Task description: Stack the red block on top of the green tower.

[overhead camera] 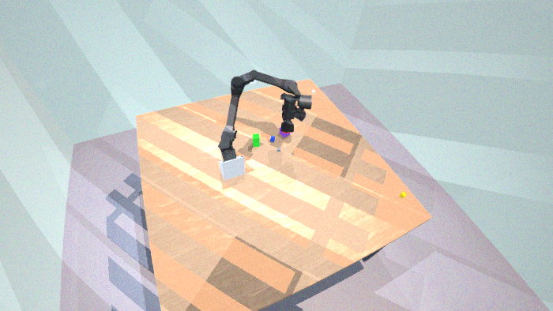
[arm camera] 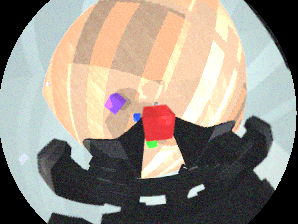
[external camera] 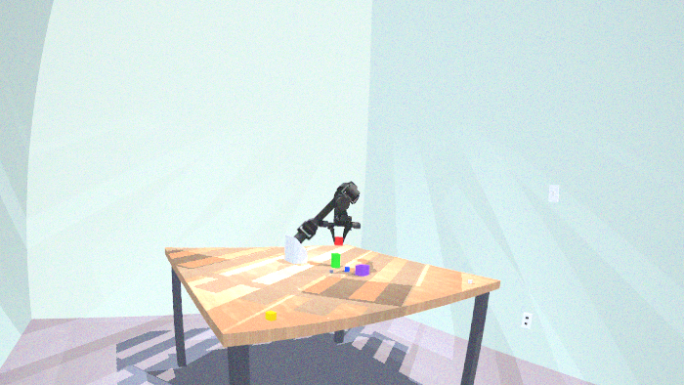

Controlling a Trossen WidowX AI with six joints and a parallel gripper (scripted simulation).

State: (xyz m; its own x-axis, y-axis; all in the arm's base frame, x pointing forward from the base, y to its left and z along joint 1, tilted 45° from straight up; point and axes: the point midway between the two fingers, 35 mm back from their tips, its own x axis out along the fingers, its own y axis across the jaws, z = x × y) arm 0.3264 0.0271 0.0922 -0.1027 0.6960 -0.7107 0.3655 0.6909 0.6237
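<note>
Right now my gripper tip is 4 cm past the blue cube, 8 cm to the right of it and 14 cm above it. From my gripper tip the other things lie so: yellow block (50 cm ahead, 49 cm to the right, 14 cm below); then purple cube (5 cm ahead, 11 cm to the left, 12 cm below); then red block (1 cm above).
</note>
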